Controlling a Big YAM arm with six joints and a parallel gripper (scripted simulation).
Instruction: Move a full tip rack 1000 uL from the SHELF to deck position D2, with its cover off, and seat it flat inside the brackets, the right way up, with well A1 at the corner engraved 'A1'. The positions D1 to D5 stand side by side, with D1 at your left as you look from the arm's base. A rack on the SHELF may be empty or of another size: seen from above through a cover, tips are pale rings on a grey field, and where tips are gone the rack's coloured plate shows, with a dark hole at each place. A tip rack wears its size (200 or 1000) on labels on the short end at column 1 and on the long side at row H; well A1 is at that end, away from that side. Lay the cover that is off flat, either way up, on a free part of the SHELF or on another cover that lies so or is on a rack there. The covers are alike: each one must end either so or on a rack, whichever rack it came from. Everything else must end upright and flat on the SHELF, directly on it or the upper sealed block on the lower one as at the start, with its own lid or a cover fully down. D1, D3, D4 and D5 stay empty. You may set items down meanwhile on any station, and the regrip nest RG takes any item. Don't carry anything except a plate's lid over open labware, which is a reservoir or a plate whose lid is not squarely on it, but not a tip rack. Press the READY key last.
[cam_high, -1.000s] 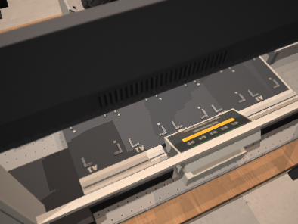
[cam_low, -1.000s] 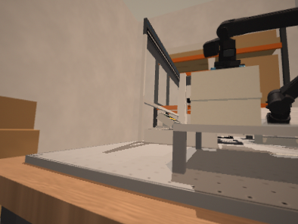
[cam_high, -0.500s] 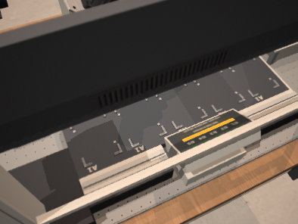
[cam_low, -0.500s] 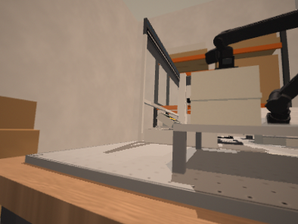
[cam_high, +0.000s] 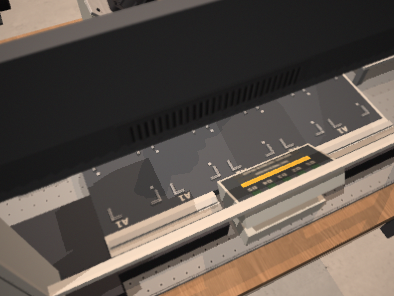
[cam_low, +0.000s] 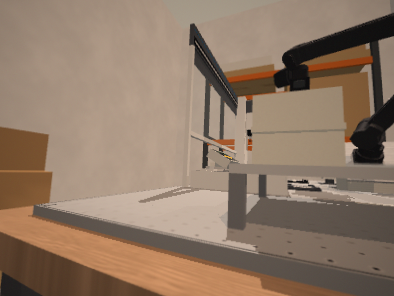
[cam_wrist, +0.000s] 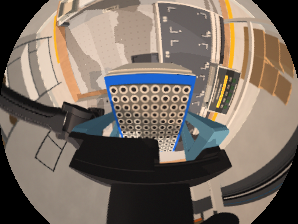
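Right now the blue tip rack is 1 cm to the right of my hand and 1 cm ahead of it. The rest, counted from my hand: green key (46 cm to the right, 19 cm below, 13 cm behind); then clear rack cover (40 cm to the left, 19 cm below); then frame post (31 cm ahead, 30 cm to the left, 3 cm below).
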